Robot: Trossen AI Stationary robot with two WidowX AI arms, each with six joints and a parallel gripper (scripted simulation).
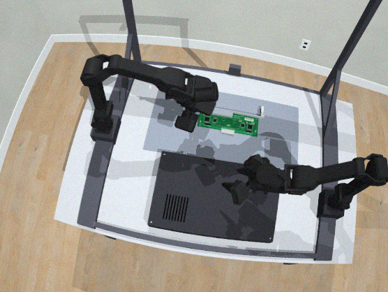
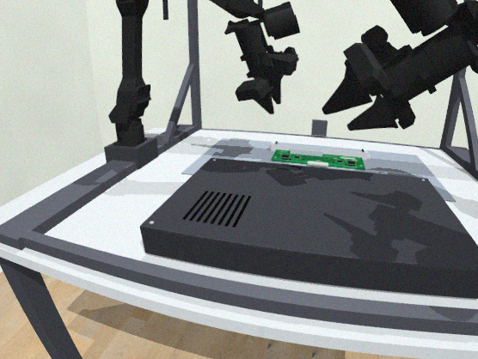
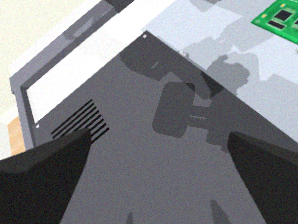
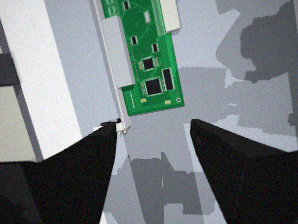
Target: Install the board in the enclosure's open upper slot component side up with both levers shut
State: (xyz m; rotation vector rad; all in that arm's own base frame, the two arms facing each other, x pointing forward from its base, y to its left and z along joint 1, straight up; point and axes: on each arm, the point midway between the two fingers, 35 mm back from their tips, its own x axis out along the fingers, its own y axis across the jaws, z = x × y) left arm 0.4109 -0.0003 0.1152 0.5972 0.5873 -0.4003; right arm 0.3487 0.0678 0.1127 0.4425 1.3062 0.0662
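My right gripper is now 150 mm above the green board, 100 mm to the right of it and 100 mm past it. Also, from my right hand: black enclosure: 220 mm ahead, 160 mm to the left, 130 mm below; grey mat: 170 mm below, 110 mm to the left, 50 mm behind.
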